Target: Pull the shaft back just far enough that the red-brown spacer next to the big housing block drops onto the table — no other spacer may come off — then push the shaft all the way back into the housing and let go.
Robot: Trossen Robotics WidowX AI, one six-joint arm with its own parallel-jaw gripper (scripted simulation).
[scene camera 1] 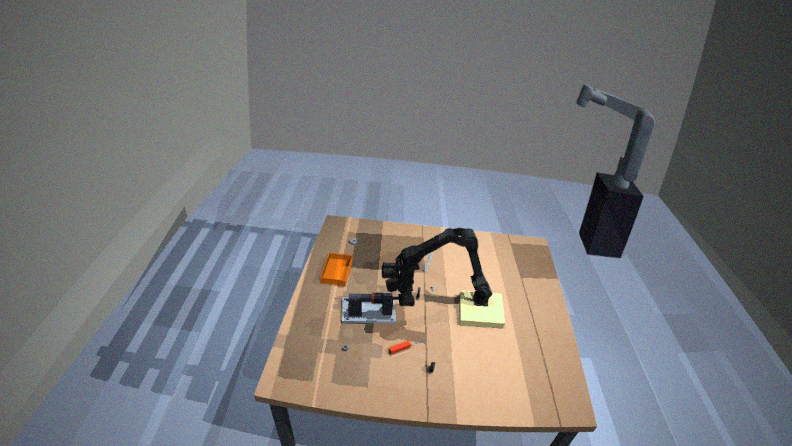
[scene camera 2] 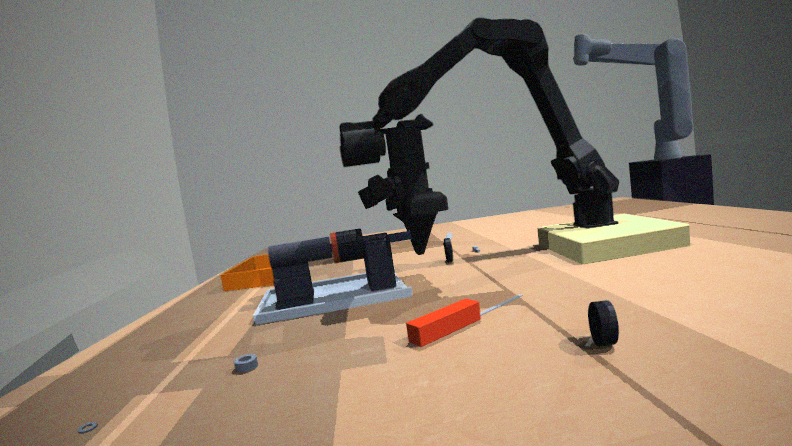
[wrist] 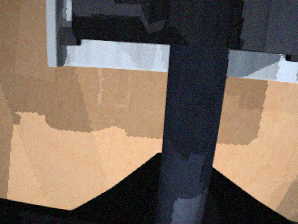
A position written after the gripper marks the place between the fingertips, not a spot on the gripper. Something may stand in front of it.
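Note:
You can see an orange tray (scene camera 2: pixel 256 271), and scene camera 1 shows the tray (scene camera 1: pixel 336 269) too. There's also a red-handled screwdriver (scene camera 2: pixel 428 328), though in the wrist view the screwdriver is out of frame. The gripper (scene camera 2: pixel 420 254) is there as well, and the wrist view shows the gripper (wrist: pixel 176 163).

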